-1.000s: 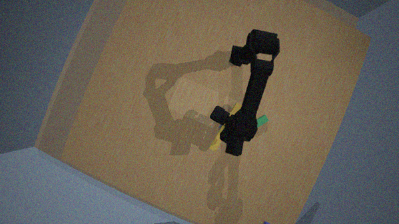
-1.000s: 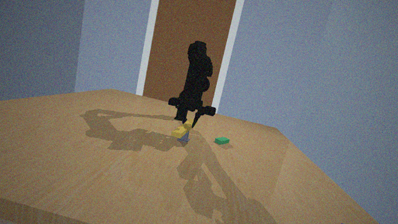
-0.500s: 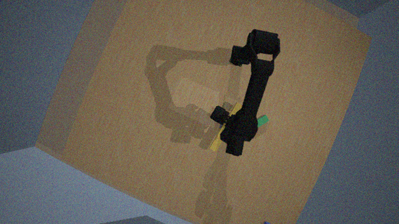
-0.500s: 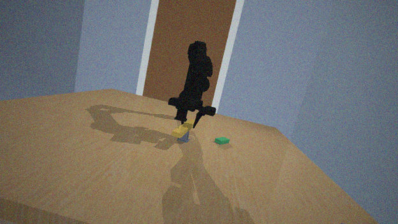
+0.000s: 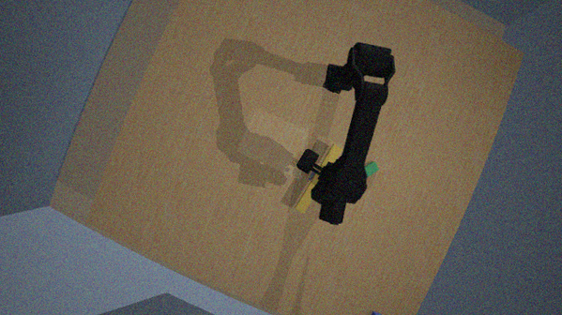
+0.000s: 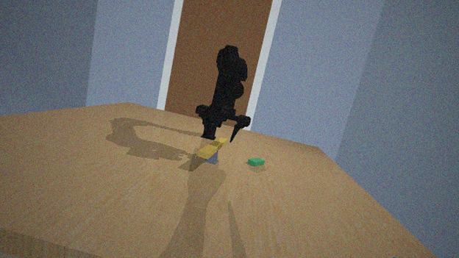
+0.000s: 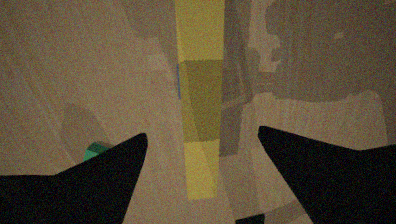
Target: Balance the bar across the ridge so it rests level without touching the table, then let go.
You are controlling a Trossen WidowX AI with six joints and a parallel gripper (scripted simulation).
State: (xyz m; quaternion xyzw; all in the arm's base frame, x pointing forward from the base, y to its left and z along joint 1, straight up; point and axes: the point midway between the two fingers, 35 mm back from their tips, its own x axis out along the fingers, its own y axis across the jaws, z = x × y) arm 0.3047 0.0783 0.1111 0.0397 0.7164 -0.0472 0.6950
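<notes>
Now: gripper tip 30 mm short of the yellow bar and 20 mm above it. From my gripper tip the other things lie so: grey ridge block: 30 mm below, 30 mm ahead; blue block: 440 mm ahead, 420 mm to the left, 60 mm below; green block: 150 mm to the left, 70 mm below, 70 mm behind.
</notes>
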